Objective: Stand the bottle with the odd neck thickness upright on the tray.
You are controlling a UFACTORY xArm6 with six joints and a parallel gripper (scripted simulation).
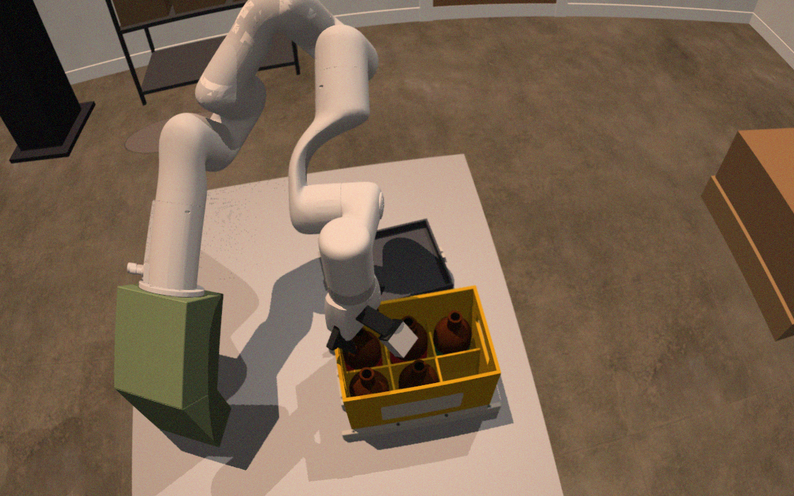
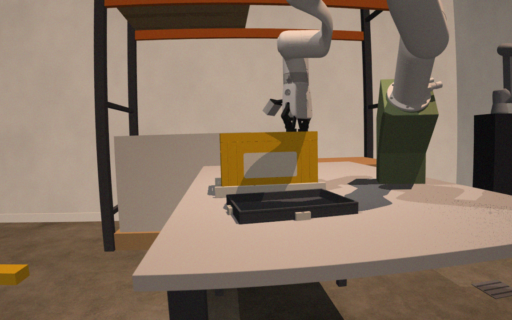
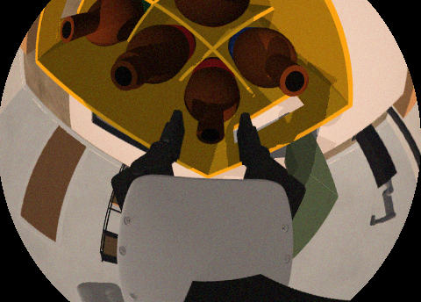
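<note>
My gripper is now 9 cm short of the glass bottle, 7 cm above it and 2 cm to the right of it. Round my hand: yellow crate 10 cm ahead, 8 cm below, 3 cm to the right; then dark tray 25 cm to the left, 15 cm below, 4 cm ahead.
</note>
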